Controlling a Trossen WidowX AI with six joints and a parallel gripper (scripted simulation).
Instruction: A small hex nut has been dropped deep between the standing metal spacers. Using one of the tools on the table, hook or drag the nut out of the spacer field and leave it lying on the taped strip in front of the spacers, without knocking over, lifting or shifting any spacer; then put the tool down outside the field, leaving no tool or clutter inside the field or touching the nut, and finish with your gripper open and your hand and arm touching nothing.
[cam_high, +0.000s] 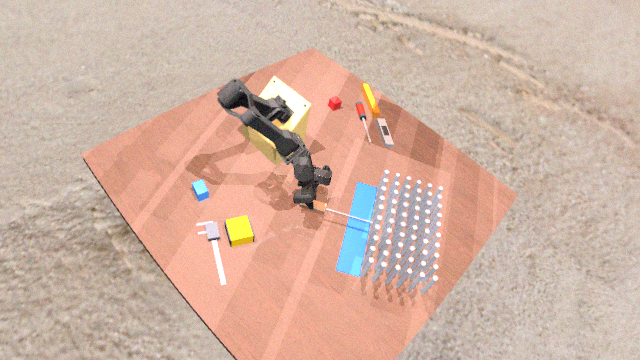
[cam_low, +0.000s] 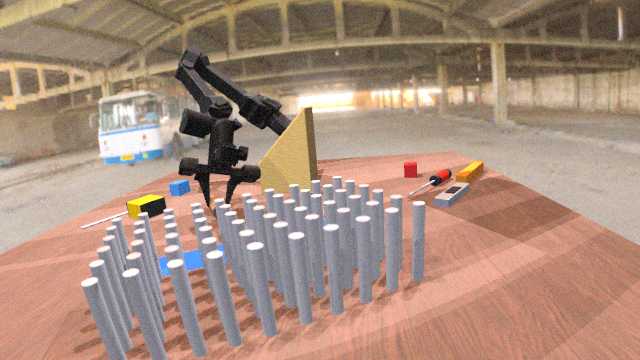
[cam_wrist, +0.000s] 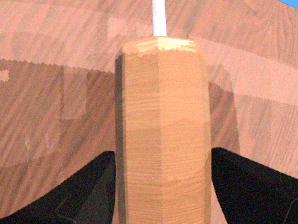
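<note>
Now: the blue taped strip 14 cm ahead of my gripper tip, 10 cm to the left of it and 4 cm below it. Also, from my gripper tip: flat block 13 cm behind, 54 cm to the left, 2 cm below; then blue cube 28 cm behind, 28 cm to the right, 2 cm below; then red cube 38 cm behind, 46 cm to the left, 2 cm below.
</note>
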